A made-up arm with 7 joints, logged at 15 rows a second.
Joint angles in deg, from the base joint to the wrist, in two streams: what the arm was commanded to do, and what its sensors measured. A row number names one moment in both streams.
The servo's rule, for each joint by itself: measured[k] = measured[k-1] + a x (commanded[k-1-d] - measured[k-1]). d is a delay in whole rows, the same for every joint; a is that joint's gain. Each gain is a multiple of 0.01, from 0.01 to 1. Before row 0 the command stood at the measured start. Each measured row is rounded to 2 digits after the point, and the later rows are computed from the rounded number. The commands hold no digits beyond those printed.
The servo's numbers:
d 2
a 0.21 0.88 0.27 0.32 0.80 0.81 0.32
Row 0, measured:
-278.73, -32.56, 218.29, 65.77, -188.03, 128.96, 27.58
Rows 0 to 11, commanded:
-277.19, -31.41, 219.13, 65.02, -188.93, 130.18, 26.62
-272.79, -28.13, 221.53, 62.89, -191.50, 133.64, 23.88
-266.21, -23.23, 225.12, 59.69, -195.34, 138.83, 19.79
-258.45, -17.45, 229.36, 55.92, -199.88, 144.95, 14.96
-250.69, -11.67, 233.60, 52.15, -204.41, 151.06, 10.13
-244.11, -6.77, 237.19, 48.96, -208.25, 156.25, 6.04
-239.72, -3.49, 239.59, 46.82, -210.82, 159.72, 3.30
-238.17, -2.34, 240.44, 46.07, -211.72, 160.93, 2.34
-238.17, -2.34, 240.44, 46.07, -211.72, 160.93, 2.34
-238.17, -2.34, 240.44, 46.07, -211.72, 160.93, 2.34
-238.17, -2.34, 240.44, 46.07, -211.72, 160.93, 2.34
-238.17, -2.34, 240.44, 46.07, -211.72, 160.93, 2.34
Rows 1 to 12, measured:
-278.73, -32.56, 218.29, 65.77, -188.03, 128.96, 27.58
-278.73, -32.56, 218.29, 65.77, -188.03, 128.96, 27.58
-278.41, -31.55, 218.52, 65.53, -188.75, 129.95, 27.27
-277.23, -28.54, 219.33, 64.69, -190.95, 132.94, 26.19
-274.92, -23.87, 220.89, 63.09, -194.46, 137.71, 24.14
-271.46, -18.22, 223.18, 60.80, -198.80, 143.57, 21.20
-267.10, -12.46, 225.99, 58.03, -203.29, 149.64, 17.66
-262.27, -7.45, 229.01, 55.13, -207.26, 154.99, 13.94
-257.53, -3.97, 231.87, 52.47, -210.11, 158.82, 10.54
-253.46, -2.54, 234.18, 50.42, -211.40, 160.53, 7.92
-250.25, -2.36, 235.87, 49.03, -211.66, 160.85, 6.13
-247.71, -2.34, 237.10, 48.08, -211.71, 160.91, 4.92

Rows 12 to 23, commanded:
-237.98, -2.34, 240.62, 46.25, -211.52, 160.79, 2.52
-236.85, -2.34, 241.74, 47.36, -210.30, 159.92, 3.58
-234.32, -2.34, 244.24, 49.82, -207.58, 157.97, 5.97
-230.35, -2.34, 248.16, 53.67, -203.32, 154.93, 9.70
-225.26, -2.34, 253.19, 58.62, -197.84, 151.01, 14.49
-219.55, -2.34, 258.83, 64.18, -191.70, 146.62, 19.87
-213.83, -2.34, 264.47, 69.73, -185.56, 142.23, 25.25
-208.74, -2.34, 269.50, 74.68, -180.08, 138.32, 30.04
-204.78, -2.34, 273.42, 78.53, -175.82, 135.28, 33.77
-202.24, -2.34, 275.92, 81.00, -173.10, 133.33, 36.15
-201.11, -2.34, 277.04, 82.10, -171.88, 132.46, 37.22
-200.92, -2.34, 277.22, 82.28, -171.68, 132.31, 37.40
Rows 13 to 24, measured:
-245.71, -2.34, 238.00, 47.44, -211.72, 160.93, 4.09
-244.13, -2.34, 238.66, 47.00, -211.72, 160.93, 3.53
-242.84, -2.34, 239.19, 46.76, -211.56, 160.82, 3.21
-241.58, -2.34, 239.88, 46.95, -210.55, 160.09, 3.33
-240.06, -2.34, 241.06, 47.87, -208.17, 158.37, 4.17
-238.02, -2.34, 242.98, 49.73, -204.29, 155.58, 5.94
-235.34, -2.34, 245.74, 52.57, -199.13, 151.88, 8.68
-232.02, -2.34, 249.27, 56.29, -193.19, 147.62, 12.26
-228.20, -2.34, 253.37, 60.59, -187.09, 143.25, 16.42
-224.11, -2.34, 257.73, 65.10, -181.48, 139.26, 20.78
-220.05, -2.34, 261.97, 69.40, -176.95, 136.04, 24.94
-216.31, -2.34, 265.74, 73.11, -173.87, 133.84, 28.53

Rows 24 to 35, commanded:
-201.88, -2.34, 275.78, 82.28, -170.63, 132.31, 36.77
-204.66, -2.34, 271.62, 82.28, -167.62, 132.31, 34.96
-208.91, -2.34, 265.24, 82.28, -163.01, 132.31, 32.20
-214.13, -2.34, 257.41, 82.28, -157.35, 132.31, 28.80
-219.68, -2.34, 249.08, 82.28, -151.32, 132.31, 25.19
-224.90, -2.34, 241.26, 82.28, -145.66, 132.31, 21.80
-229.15, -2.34, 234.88, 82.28, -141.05, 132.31, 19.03
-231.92, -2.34, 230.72, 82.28, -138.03, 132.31, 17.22
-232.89, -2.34, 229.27, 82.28, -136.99, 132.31, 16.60
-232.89, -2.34, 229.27, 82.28, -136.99, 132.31, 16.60
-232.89, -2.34, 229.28, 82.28, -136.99, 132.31, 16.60
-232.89, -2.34, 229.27, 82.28, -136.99, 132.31, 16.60
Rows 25 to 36, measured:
-213.12, -2.34, 268.79, 75.99, -172.28, 132.72, 31.31
-210.56, -2.34, 271.07, 78.00, -171.80, 132.39, 33.26
-208.74, -2.34, 272.34, 79.37, -170.86, 132.33, 34.38
-207.88, -2.34, 272.15, 80.30, -168.27, 132.31, 34.57
-208.10, -2.34, 270.28, 80.93, -164.06, 132.31, 33.81
-209.37, -2.34, 266.81, 81.36, -158.69, 132.31, 32.21
-211.54, -2.34, 262.02, 81.65, -152.79, 132.31, 29.96
-214.35, -2.34, 256.41, 81.85, -147.09, 132.31, 27.35
-217.46, -2.34, 250.60, 81.99, -142.26, 132.31, 24.69
-220.50, -2.34, 245.23, 82.08, -138.88, 132.31, 22.30
-223.10, -2.34, 240.92, 82.14, -137.37, 132.31, 20.48
-225.16, -2.34, 237.77, 82.18, -137.07, 132.31, 19.24

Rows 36 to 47, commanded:
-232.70, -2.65, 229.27, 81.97, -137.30, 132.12, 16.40
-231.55, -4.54, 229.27, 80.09, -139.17, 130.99, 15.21
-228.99, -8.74, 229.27, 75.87, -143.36, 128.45, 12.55
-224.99, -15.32, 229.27, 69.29, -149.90, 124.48, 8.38
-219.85, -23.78, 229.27, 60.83, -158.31, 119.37, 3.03
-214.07, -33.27, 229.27, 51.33, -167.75, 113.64, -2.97
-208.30, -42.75, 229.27, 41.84, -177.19, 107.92, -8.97
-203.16, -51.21, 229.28, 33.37, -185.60, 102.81, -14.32
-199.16, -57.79, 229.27, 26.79, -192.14, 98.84, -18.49
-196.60, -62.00, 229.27, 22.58, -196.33, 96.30, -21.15
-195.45, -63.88, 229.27, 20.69, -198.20, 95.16, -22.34
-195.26, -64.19, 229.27, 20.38, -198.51, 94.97, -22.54
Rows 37 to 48, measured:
-226.78, -2.34, 235.48, 82.21, -137.01, 132.31, 18.40
-228.06, -2.34, 233.80, 82.23, -136.99, 132.31, 17.82
-229.03, -2.61, 232.58, 82.15, -137.24, 132.16, 17.37
-229.56, -4.31, 231.69, 81.49, -138.78, 131.21, 16.68
-229.44, -8.21, 231.04, 79.69, -142.44, 128.97, 15.36
-228.51, -14.47, 230.56, 76.36, -148.41, 125.33, 13.13
-226.69, -22.66, 230.21, 71.39, -156.33, 120.50, 9.90
-224.04, -32.00, 229.96, 64.97, -165.47, 114.94, 5.78
-220.73, -41.46, 229.77, 57.57, -174.85, 109.25, 1.06
-217.04, -50.04, 229.64, 49.83, -183.45, 104.03, -3.86
-213.29, -56.86, 229.54, 42.46, -190.40, 99.83, -8.54
-209.79, -61.38, 229.47, 36.10, -195.14, 96.97, -12.58

